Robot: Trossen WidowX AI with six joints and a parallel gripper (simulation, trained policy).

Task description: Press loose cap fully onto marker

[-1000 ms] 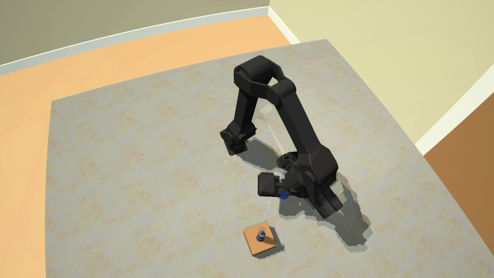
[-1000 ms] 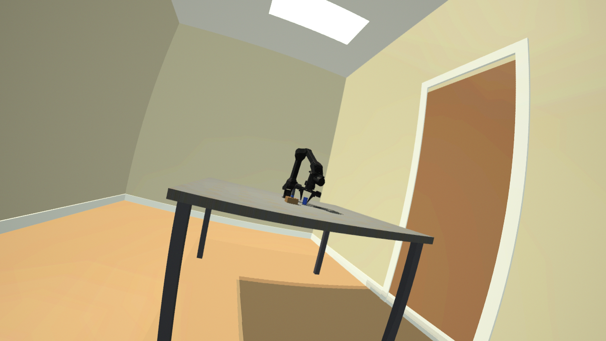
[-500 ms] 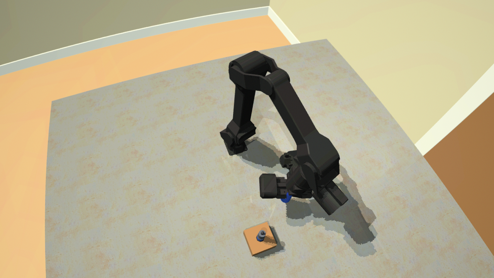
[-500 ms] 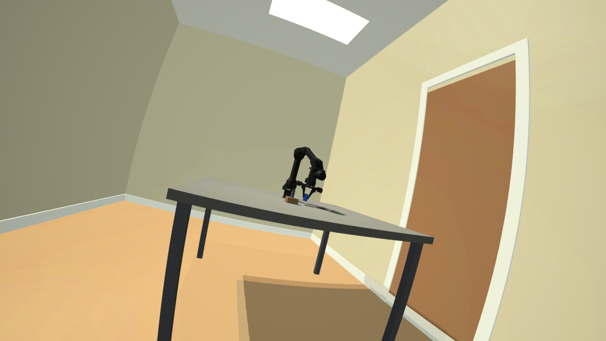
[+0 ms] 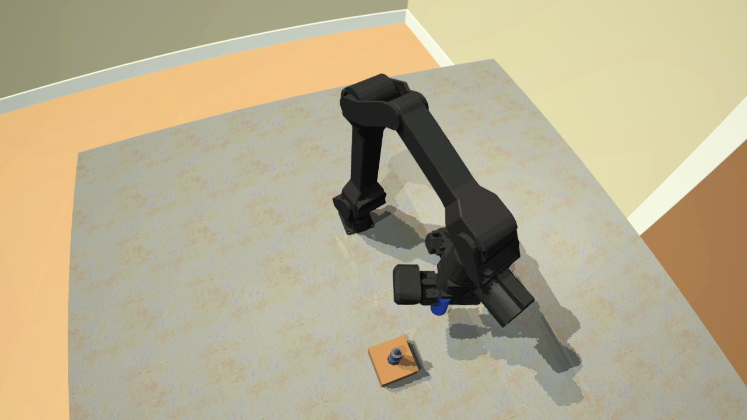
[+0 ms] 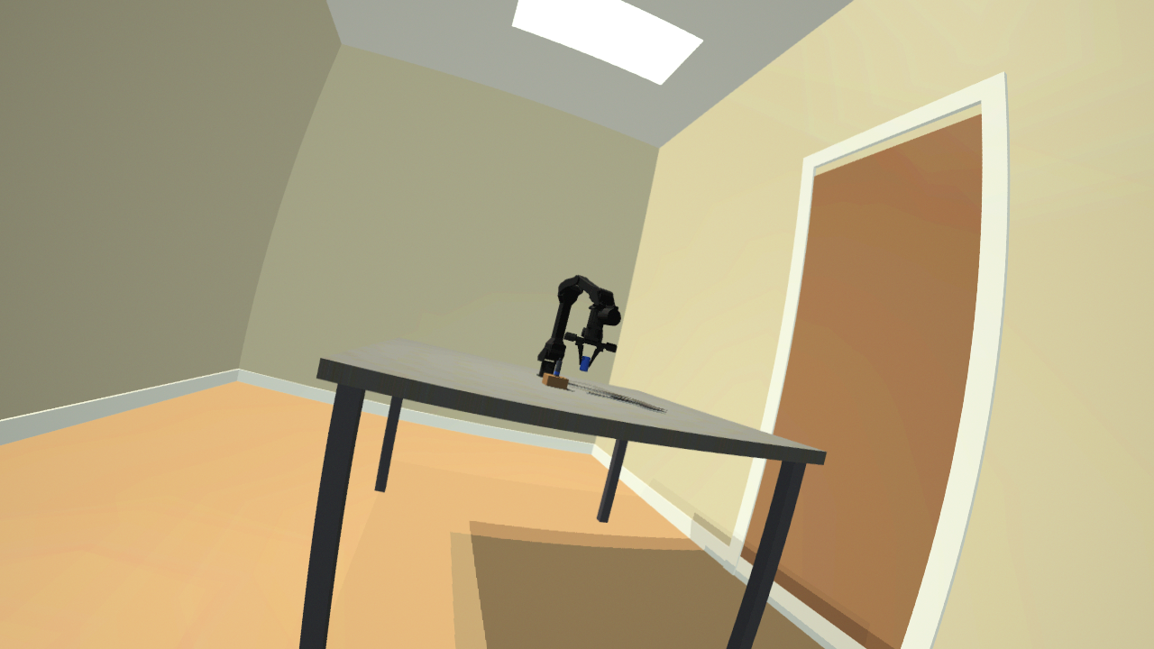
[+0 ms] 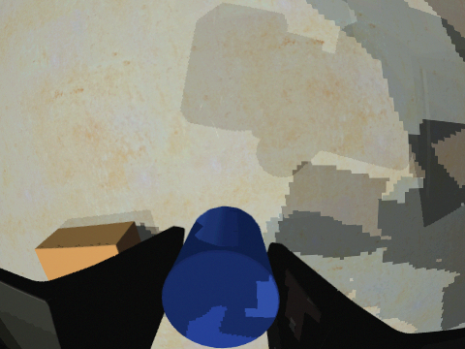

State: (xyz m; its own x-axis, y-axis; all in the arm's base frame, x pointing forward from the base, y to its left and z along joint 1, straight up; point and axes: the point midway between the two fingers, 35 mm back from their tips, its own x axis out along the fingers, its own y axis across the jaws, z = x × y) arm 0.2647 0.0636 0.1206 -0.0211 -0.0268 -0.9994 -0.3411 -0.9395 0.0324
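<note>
Right now my gripper tip is 6 cm short of the holder block, 11 cm to the left of it and 7 cm above it. The rest, counted from my gripper tip: blue cap: 1 cm above.
</note>
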